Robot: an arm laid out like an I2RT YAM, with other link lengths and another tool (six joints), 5 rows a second.
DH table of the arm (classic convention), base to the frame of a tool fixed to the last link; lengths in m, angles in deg. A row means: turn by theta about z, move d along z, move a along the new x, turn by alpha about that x. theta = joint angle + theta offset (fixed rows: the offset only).
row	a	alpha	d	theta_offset
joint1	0.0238	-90	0.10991	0
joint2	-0.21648	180	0	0
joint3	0.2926	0	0	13.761
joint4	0.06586	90	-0.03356	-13.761
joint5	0	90	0.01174	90
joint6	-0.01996	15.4	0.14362	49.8
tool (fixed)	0	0	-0.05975	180
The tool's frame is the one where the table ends.
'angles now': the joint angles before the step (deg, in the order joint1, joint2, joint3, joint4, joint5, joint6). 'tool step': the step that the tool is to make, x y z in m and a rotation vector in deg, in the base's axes. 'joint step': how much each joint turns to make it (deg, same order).
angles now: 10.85, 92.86, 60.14, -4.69, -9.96, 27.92
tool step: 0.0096, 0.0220, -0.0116, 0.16, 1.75, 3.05
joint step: 2.39, 5.86, 4.57, -0.38, -0.84, 0.00
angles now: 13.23, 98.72, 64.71, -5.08, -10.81, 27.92
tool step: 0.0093, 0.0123, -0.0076, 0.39, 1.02, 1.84
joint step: 1.05, 4.39, 3.76, -0.27, -1.01, -0.03
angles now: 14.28, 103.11, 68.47, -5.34, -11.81, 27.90
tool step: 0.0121, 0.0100, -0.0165, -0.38, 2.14, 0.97
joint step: 0.76, 5.86, 4.55, -0.86, -0.27, -0.01
